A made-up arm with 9 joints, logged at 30 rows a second.
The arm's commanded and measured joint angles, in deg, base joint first. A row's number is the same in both.
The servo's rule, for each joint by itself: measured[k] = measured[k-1] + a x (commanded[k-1-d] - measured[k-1]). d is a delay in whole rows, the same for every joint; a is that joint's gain. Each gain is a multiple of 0.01, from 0.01 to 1. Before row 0 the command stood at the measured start. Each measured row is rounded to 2 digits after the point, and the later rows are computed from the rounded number. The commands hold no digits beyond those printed.
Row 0, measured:
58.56 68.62 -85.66 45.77 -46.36 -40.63 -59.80 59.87 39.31
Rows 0 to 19, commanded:
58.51 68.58 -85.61 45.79 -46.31 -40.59 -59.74 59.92 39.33
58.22 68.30 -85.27 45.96 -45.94 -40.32 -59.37 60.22 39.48
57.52 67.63 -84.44 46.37 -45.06 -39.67 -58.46 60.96 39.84
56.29 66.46 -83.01 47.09 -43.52 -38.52 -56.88 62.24 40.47
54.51 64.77 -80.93 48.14 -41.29 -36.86 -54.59 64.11 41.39
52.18 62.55 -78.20 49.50 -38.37 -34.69 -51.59 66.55 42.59
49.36 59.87 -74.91 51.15 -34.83 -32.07 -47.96 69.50 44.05
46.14 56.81 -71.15 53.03 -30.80 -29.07 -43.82 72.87 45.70
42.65 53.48 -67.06 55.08 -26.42 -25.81 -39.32 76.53 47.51
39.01 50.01 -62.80 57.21 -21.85 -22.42 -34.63 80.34 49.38
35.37 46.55 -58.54 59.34 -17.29 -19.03 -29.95 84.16 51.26
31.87 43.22 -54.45 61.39 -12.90 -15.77 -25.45 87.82 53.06
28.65 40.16 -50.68 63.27 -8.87 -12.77 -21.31 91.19 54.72
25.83 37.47 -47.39 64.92 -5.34 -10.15 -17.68 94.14 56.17
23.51 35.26 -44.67 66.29 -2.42 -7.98 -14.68 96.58 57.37
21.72 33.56 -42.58 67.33 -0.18 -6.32 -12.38 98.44 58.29
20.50 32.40 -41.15 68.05 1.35 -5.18 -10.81 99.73 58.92
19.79 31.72 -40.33 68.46 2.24 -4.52 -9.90 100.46 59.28
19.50 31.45 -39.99 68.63 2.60 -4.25 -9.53 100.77 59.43
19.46 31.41 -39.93 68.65 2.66 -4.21 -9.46 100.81 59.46
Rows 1 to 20, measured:
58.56 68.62 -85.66 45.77 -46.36 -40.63 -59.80 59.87 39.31
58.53 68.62 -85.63 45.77 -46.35 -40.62 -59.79 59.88 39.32
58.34 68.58 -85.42 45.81 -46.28 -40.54 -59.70 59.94 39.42
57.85 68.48 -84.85 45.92 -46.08 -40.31 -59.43 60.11 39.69
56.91 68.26 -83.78 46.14 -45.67 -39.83 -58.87 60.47 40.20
55.47 67.88 -82.13 46.52 -44.97 -39.03 -57.93 61.09 40.97
53.50 67.29 -79.85 47.09 -43.91 -37.86 -56.54 62.02 42.02
51.02 66.47 -76.98 47.86 -42.46 -36.30 -54.65 63.29 43.34
48.09 65.41 -73.60 48.84 -40.59 -34.35 -52.27 64.92 44.87
44.83 64.10 -69.81 50.03 -38.32 -32.04 -49.42 66.89 46.59
41.34 62.55 -65.74 51.39 -35.68 -29.44 -46.17 69.18 48.40
37.76 60.79 -61.56 52.90 -32.74 -26.63 -42.60 71.73 50.26
34.23 58.86 -57.44 54.51 -29.57 -23.70 -38.83 74.47 52.08
30.88 56.80 -53.52 56.17 -26.26 -20.75 -34.98 77.31 53.80
27.85 54.67 -49.96 57.83 -22.91 -17.89 -31.17 80.17 55.34
25.25 52.53 -46.89 59.44 -19.63 -15.21 -27.54 82.96 56.66
23.13 50.44 -44.39 60.94 -16.52 -12.81 -24.20 85.59 57.72
21.55 48.46 -42.51 62.29 -13.66 -10.75 -21.25 87.99 58.50
20.49 46.62 -41.25 63.46 -11.12 -9.07 -18.75 90.11 59.01
19.90 44.95 -40.52 64.44 -8.92 -7.77 -16.72 91.92 59.28
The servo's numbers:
d 1
a 0.60 0.11 0.58 0.19 0.16 0.27 0.22 0.17 0.65

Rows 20 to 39, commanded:
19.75 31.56 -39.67 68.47 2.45 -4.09 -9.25 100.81 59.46
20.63 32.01 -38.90 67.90 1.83 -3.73 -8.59 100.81 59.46
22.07 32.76 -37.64 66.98 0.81 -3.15 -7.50 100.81 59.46
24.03 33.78 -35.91 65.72 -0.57 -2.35 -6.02 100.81 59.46
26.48 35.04 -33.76 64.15 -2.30 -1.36 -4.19 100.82 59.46
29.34 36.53 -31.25 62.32 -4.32 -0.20 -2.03 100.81 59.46
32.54 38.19 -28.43 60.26 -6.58 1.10 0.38 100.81 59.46
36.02 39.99 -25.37 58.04 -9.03 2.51 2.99 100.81 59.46
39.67 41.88 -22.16 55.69 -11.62 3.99 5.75 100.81 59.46
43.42 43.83 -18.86 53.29 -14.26 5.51 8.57 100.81 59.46
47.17 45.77 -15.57 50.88 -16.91 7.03 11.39 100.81 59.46
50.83 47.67 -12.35 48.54 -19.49 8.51 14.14 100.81 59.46
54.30 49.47 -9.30 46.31 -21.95 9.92 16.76 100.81 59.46
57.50 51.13 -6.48 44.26 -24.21 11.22 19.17 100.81 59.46
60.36 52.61 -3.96 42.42 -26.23 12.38 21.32 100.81 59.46
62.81 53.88 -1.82 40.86 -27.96 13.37 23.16 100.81 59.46
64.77 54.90 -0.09 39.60 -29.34 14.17 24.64 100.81 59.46
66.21 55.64 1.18 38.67 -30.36 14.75 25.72 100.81 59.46
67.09 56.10 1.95 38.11 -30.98 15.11 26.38 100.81 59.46
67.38 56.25 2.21 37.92 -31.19 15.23 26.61 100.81 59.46
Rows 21 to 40, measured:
19.64 43.46 -40.18 65.24 -7.07 -6.81 -15.12 93.43 59.40
19.71 42.15 -39.88 65.85 -5.55 -6.08 -13.83 94.68 59.44
20.26 41.03 -39.31 66.24 -4.37 -5.45 -12.68 95.72 59.45
21.35 40.12 -38.34 66.38 -3.54 -4.83 -11.54 96.59 59.46
22.96 39.42 -36.93 66.25 -3.06 -4.16 -10.33 97.31 59.46
25.07 38.94 -35.09 65.85 -2.94 -3.40 -8.98 97.91 59.46
27.63 38.67 -32.86 65.18 -3.16 -2.54 -7.45 98.40 59.46
30.58 38.62 -30.29 64.25 -3.71 -1.56 -5.73 98.81 59.46
33.84 38.77 -27.44 63.07 -4.56 -0.46 -3.81 99.15 59.46
37.34 39.11 -24.38 61.67 -5.69 0.74 -1.71 99.43 59.46
40.99 39.63 -21.18 60.08 -7.06 2.03 0.55 99.66 59.46
44.70 40.31 -17.93 58.33 -8.64 3.38 2.93 99.86 59.46
48.38 41.12 -14.69 56.47 -10.38 4.77 5.40 100.02 59.46
51.93 42.04 -11.56 54.54 -12.23 6.16 7.90 100.15 59.46
55.27 43.04 -8.61 52.59 -14.15 7.53 10.38 100.26 59.46
58.32 44.09 -5.91 50.66 -16.08 8.84 12.79 100.35 59.46
61.01 45.17 -3.54 48.80 -17.98 10.06 15.07 100.43 59.46
63.27 46.24 -1.54 47.05 -19.80 11.17 17.18 100.49 59.46
65.03 47.27 0.04 45.46 -21.49 12.14 19.06 100.54 59.46
66.27 48.24 1.15 44.06 -23.01 12.94 20.67 100.59 59.46

